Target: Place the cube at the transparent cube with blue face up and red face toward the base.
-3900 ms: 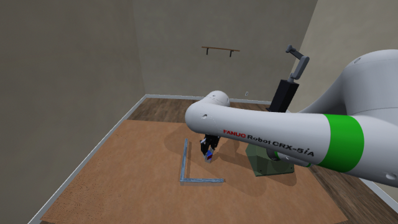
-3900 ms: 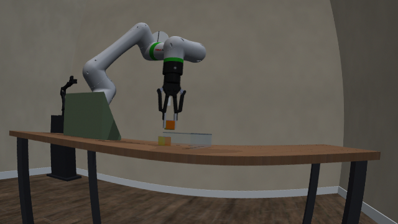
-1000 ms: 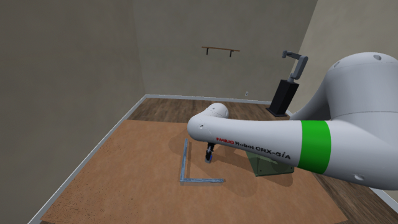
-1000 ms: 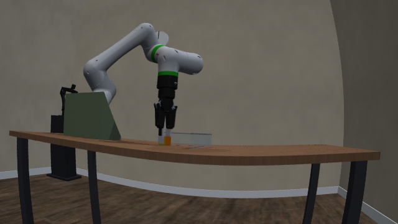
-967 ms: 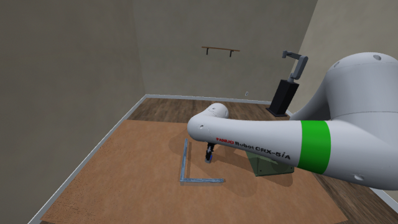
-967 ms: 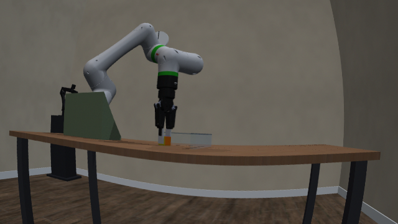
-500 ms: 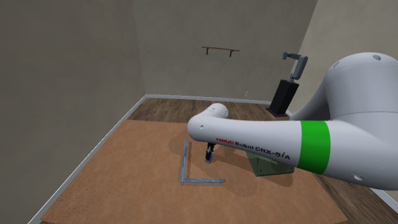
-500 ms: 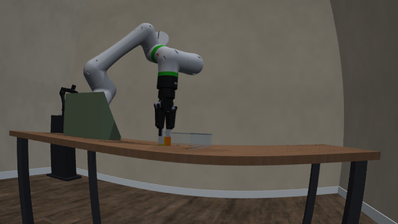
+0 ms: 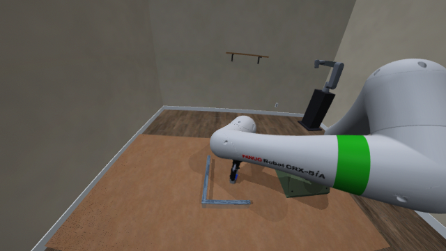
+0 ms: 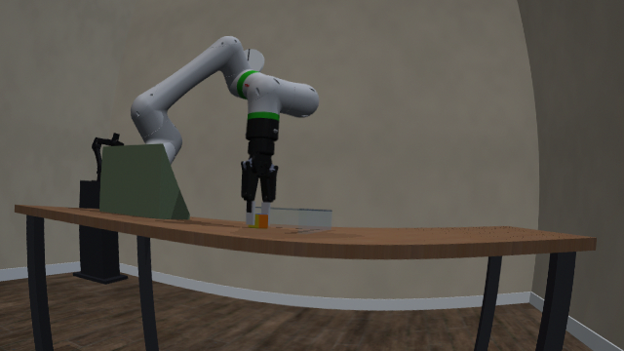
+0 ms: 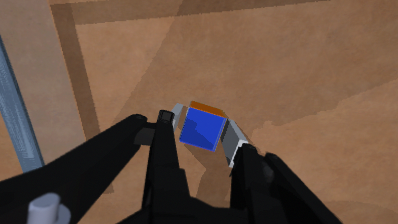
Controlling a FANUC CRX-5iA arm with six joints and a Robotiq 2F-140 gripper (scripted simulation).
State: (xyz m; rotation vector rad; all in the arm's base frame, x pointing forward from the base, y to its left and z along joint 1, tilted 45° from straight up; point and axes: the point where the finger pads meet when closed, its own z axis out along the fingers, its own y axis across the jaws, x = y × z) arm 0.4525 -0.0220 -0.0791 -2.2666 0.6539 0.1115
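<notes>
Now: the transparent cube 2 cm below my hand.
</notes>
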